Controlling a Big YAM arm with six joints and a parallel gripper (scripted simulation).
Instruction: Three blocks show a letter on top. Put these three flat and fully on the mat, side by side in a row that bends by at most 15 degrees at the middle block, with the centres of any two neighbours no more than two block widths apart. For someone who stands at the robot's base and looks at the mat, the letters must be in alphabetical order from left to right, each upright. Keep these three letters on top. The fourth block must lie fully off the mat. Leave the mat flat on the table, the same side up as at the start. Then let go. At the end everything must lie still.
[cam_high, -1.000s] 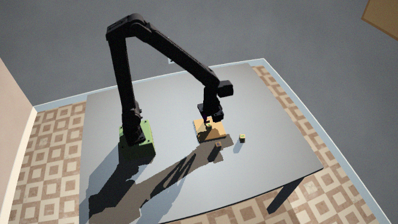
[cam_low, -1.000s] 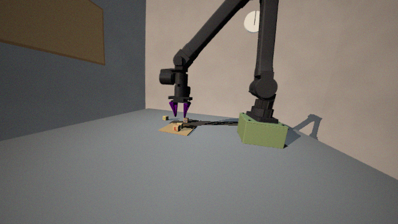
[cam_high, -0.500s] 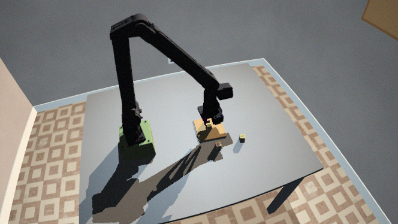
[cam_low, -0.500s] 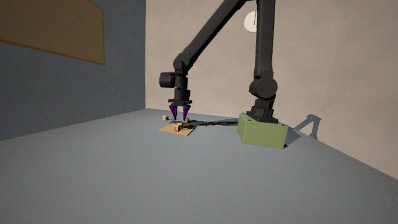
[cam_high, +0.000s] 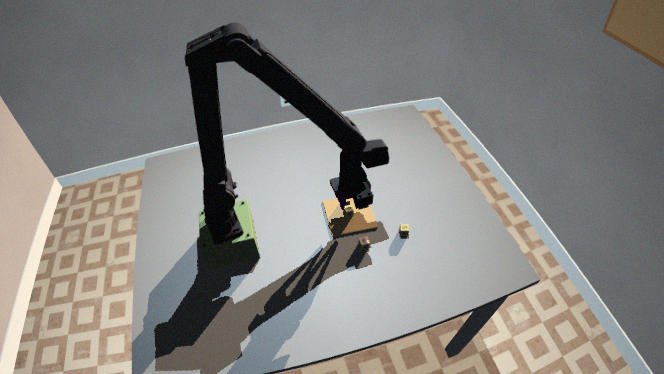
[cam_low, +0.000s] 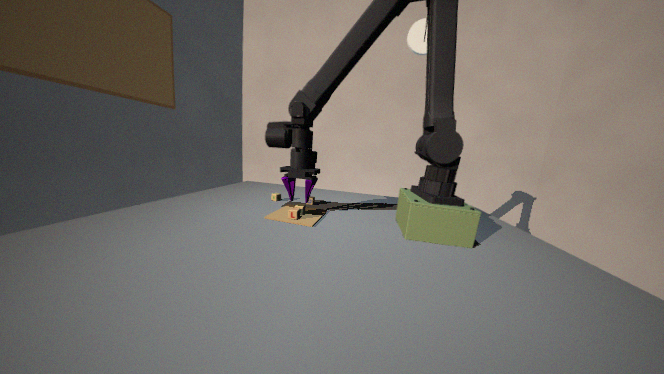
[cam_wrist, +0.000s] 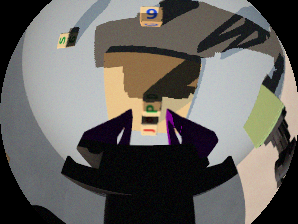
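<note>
The block is 3 cm below my hand. From my hand the other things lie so: tan mat (5 cm below).
</note>
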